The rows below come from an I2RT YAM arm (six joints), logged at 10 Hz.
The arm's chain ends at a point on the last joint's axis. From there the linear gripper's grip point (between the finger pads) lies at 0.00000 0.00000 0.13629 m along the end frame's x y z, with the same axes.
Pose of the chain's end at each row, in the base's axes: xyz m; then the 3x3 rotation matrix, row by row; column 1 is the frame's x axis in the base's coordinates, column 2 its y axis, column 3 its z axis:
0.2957 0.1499 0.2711; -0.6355 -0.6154 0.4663; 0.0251 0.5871 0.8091; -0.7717 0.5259 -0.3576
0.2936 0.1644 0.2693; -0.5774 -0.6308 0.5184; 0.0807 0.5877 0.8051; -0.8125 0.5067 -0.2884
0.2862 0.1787 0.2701; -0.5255 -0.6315 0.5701; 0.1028 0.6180 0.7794; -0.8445 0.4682 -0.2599
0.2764 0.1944 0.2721; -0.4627 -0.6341 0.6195; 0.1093 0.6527 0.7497; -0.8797 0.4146 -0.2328
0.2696 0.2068 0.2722; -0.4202 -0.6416 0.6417; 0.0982 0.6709 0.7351; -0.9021 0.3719 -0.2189
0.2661 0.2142 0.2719; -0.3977 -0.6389 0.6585; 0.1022 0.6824 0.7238; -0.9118 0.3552 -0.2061
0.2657 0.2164 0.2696; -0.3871 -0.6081 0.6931; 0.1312 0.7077 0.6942; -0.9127 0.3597 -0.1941
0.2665 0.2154 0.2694; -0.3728 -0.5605 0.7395; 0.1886 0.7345 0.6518; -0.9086 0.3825 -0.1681
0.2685 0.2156 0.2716; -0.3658 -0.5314 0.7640; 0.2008 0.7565 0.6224; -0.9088 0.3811 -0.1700
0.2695 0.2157 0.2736; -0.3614 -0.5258 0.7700; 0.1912 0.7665 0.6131; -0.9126 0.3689 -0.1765
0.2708 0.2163 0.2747; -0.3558 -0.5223 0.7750; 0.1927 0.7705 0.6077; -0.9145 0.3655 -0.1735
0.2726 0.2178 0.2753; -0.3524 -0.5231 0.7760; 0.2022 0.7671 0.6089; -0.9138 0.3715 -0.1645
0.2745 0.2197 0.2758; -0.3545 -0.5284 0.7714; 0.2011 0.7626 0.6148; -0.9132 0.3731 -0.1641
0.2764 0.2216 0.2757; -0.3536 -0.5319 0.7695; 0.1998 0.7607 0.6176; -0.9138 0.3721 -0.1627
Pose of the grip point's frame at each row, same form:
0.3593 0.2602 0.2224; -0.6355 -0.6154 0.4663; 0.0251 0.5871 0.8091; -0.7717 0.5259 -0.3576
0.3643 0.2741 0.2300; -0.5774 -0.6308 0.5184; 0.0807 0.5877 0.8051; -0.8125 0.5067 -0.2884
0.3639 0.2849 0.2347; -0.5255 -0.6315 0.5701; 0.1028 0.6180 0.7794; -0.8445 0.4682 -0.2599
0.3608 0.2966 0.2404; -0.4627 -0.6341 0.6195; 0.1093 0.6527 0.7497; -0.8797 0.4146 -0.2328
0.3571 0.3070 0.2424; -0.4202 -0.6416 0.6417; 0.0982 0.6709 0.7351; -0.9021 0.3719 -0.2189
0.3558 0.3128 0.2438; -0.3977 -0.6389 0.6585; 0.1022 0.6824 0.7238; -0.9118 0.3552 -0.2061
0.3602 0.3110 0.2431; -0.3871 -0.6081 0.6931; 0.1312 0.7077 0.6942; -0.9127 0.3597 -0.1941
0.3673 0.3042 0.2465; -0.3728 -0.5605 0.7395; 0.1886 0.7345 0.6518; -0.9086 0.3825 -0.1681
0.3726 0.3004 0.2484; -0.3658 -0.5314 0.7640; 0.2008 0.7565 0.6224; -0.9088 0.3811 -0.1700
0.3744 0.2993 0.2495; -0.3614 -0.5258 0.7700; 0.1912 0.7665 0.6131; -0.9126 0.3689 -0.1765
0.3764 0.2991 0.2511; -0.3558 -0.5223 0.7750; 0.1927 0.7705 0.6077; -0.9145 0.3655 -0.1735
0.3784 0.3008 0.2529; -0.3524 -0.5231 0.7760; 0.2022 0.7671 0.6089; -0.9138 0.3715 -0.1645
0.3796 0.3035 0.2534; -0.3545 -0.5284 0.7714; 0.2011 0.7626 0.6148; -0.9132 0.3731 -0.1641
0.3813 0.3058 0.2535; -0.3536 -0.5319 0.7695; 0.1998 0.7607 0.6176; -0.9138 0.3721 -0.1627

